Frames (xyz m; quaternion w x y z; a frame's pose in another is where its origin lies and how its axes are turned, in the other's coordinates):
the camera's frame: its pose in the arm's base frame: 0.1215 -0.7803 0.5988 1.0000 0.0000 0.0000 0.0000
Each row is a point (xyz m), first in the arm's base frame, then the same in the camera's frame.
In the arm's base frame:
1: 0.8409 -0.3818 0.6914
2: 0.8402 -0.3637 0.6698
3: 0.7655 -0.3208 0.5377
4: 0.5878 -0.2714 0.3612
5: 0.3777 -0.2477 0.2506
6: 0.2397 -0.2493 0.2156
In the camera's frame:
1: 0.7194 0.3985 0.0926
2: 0.7187 0.4166 0.0710
3: 0.6440 0.4595 -0.0611
4: 0.4663 0.5089 -0.2376
5: 0.2562 0.5326 -0.3482
6: 0.1182 0.5310 -0.3832

